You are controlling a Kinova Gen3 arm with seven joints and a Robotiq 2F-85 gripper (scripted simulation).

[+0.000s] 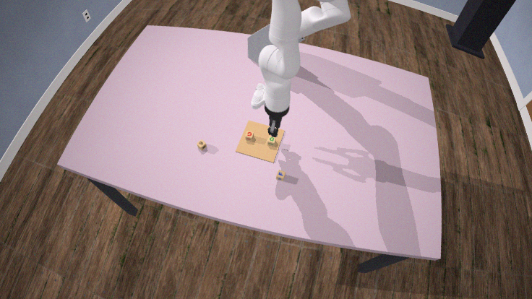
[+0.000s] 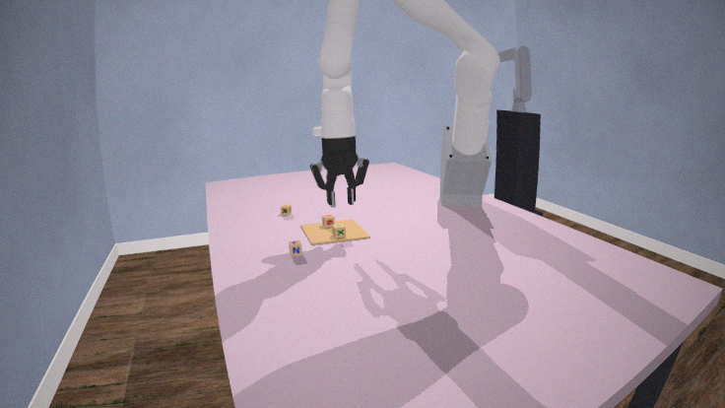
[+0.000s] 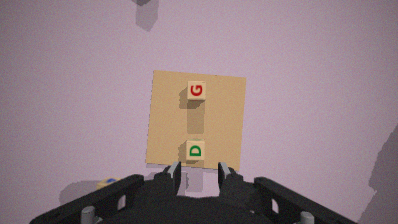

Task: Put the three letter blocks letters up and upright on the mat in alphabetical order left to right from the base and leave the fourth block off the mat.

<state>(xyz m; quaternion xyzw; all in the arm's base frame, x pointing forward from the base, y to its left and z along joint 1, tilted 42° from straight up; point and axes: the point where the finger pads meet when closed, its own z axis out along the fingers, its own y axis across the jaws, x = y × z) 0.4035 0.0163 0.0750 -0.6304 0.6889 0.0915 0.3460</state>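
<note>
The blue N block is 130 mm ahead of my hand, 80 mm below it and 50 mm to the left of it. Also, from my hand: green D block: 80 mm below, 10 mm to the right, 10 mm ahead; tan mat: 100 mm below, 50 mm to the right, 10 mm ahead.
</note>
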